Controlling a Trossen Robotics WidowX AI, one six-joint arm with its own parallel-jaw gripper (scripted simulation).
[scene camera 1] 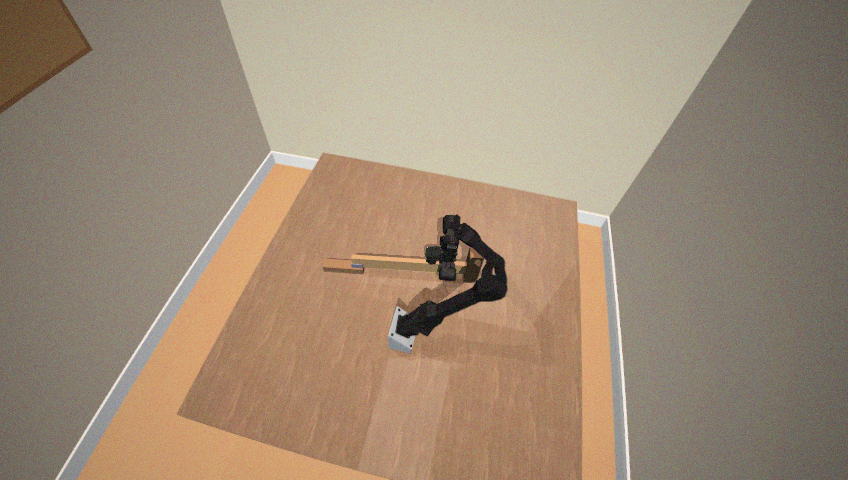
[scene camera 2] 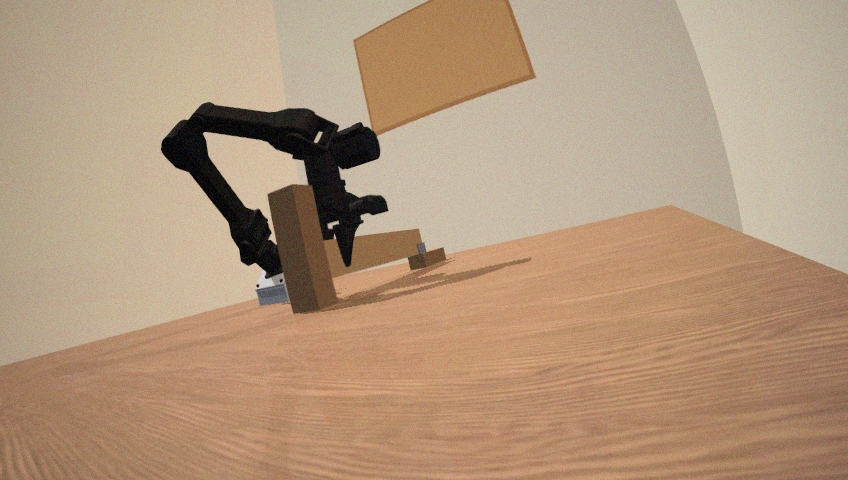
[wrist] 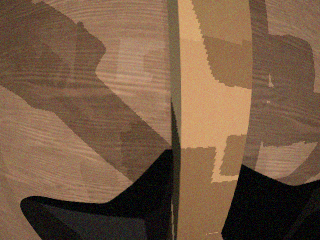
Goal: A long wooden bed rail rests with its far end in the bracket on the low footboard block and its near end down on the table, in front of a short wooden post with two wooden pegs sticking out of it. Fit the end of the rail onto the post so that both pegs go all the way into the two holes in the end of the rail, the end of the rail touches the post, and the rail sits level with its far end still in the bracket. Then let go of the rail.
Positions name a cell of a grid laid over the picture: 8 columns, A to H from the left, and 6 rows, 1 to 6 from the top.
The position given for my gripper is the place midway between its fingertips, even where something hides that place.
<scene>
My gripper shows in scene camera 1 (E4), in scene camera 2 (D4) and in the wrist view (E4). A light wooden rail shows in scene camera 1 (D4), in scene camera 2 (D4) and in the wrist view (F2).
</scene>
